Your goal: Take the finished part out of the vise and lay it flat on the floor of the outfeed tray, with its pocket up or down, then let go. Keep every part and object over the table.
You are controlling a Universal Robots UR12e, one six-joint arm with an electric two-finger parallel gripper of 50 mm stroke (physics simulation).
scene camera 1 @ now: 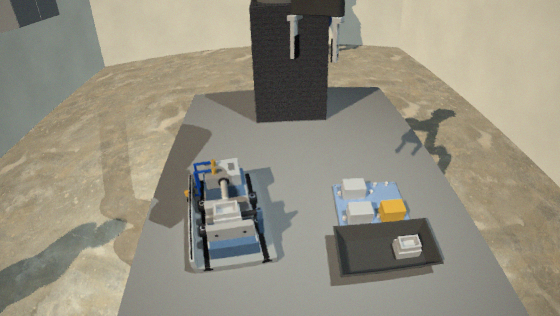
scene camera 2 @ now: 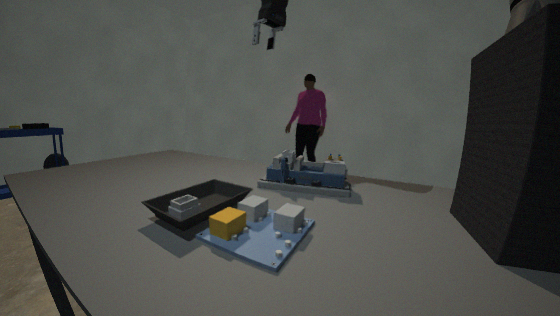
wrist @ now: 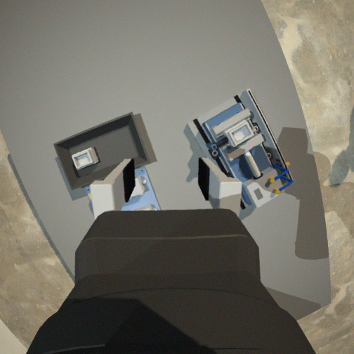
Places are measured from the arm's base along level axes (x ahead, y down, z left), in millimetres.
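Where they show: gripper, between the fingertips: [scene camera 1: 314,59] [scene camera 2: 263,46]; arm's base, origin of its link: [scene camera 2: 554,40].
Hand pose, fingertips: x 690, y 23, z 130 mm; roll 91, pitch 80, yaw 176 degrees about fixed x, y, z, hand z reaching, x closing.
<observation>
Each offset is from my fingertips to the top centre of the thing. "pt": to the spot under its first point.
The finished part {dx +1, dy +316, dz -173 mm} [scene camera 1: 226,210] [wrist: 240,132], light grey with a pocket facing up, sits between the jaws of the vise {dx -61, dy +332, dz -200 mm} [scene camera 1: 231,232] [scene camera 2: 307,176] [wrist: 231,116]. The black outfeed tray {pt dx +64, dy +420, dz +173 mm} [scene camera 1: 382,269] [scene camera 2: 222,184] [wrist: 111,123] stands on the table. Another light grey part {dx +11, dy +384, dz +236 mm} [scene camera 1: 408,246] [scene camera 2: 184,206] [wrist: 85,158] with its pocket up is in the tray, near one end. My gripper [scene camera 1: 314,40] [scene camera 2: 263,37] [wrist: 166,171] is open and empty, high above the table and well away from the vise and the tray.
A blue plate {dx -144, dy +423, dz +162 mm} [scene camera 1: 370,197] [scene camera 2: 255,250] with two light grey blocks and an orange block {dx -106, dy +388, dz +212 mm} [scene camera 1: 392,210] [scene camera 2: 228,223] stands right beside the tray. Blue fittings {pt dx -141, dy +358, dz -300 mm} [scene camera 1: 196,175] [wrist: 284,179] rise at one end of the vise. A dark pedestal [scene camera 1: 291,75] [scene camera 2: 505,145] stands at the table's far end in scene camera 1.
</observation>
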